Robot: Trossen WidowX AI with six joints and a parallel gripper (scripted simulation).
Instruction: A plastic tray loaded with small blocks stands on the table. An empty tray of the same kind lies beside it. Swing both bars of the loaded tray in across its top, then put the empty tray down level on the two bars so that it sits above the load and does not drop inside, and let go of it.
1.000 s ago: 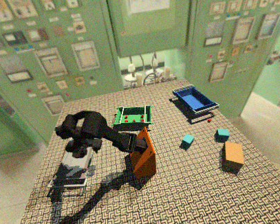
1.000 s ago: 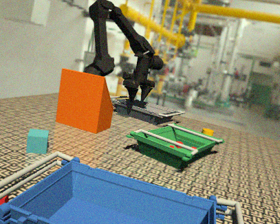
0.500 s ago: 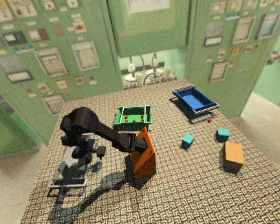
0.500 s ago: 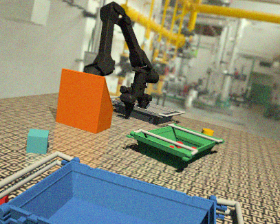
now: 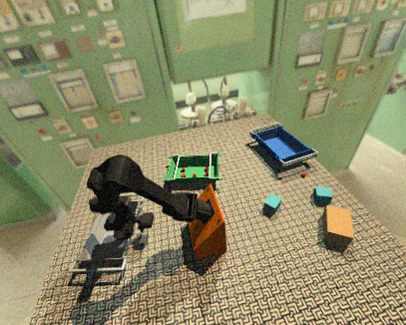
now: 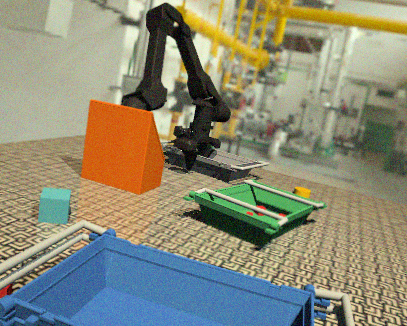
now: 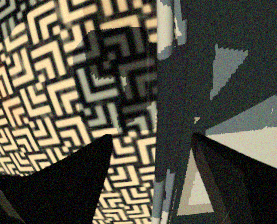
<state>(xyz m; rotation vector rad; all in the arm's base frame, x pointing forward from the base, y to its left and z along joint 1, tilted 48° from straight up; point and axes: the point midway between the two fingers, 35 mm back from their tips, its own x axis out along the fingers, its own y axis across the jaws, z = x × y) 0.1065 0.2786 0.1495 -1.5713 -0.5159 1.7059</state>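
The dark grey tray lies 20 mm ahead of my gripper tip, 80 mm to the left of it and 30 mm above it. Round my gripper tip: orange box: 240 mm behind, 760 mm to the right, 20 mm above; yellow piece: 340 mm ahead, 60 mm to the left.
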